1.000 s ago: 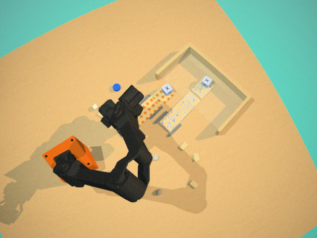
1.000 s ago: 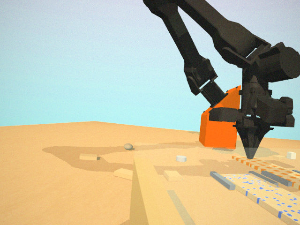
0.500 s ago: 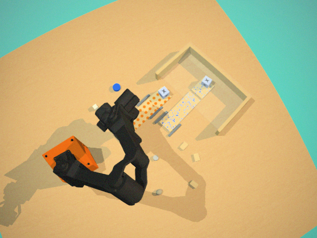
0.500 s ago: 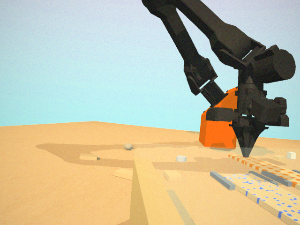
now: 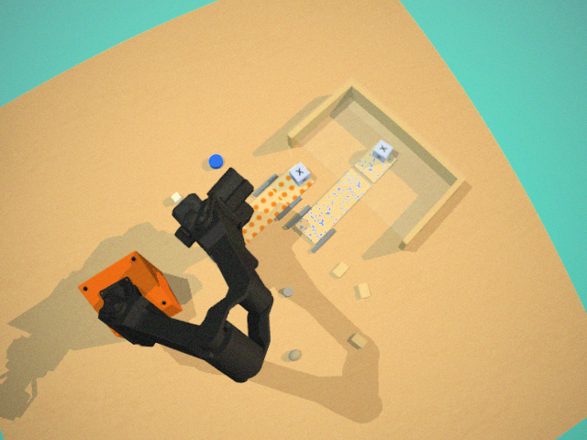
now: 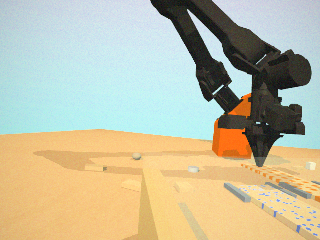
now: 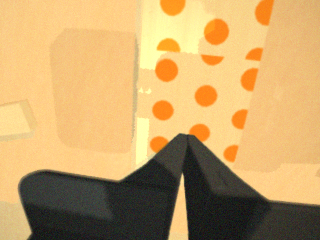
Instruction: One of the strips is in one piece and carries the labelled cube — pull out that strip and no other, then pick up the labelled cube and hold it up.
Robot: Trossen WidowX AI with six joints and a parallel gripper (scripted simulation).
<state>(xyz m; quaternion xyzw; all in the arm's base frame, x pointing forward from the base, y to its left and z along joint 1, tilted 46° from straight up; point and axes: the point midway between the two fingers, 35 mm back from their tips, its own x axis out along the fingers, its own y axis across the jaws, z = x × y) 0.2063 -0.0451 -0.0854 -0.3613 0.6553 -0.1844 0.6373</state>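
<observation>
My gripper tip is 100 mm short of the orange-dotted strip and 20 mm to the right of it. Also, from my gripper tip: grey pebble: 260 mm to the right, 20 mm ahead; then blue disc: 170 mm to the left, 70 mm ahead.
</observation>
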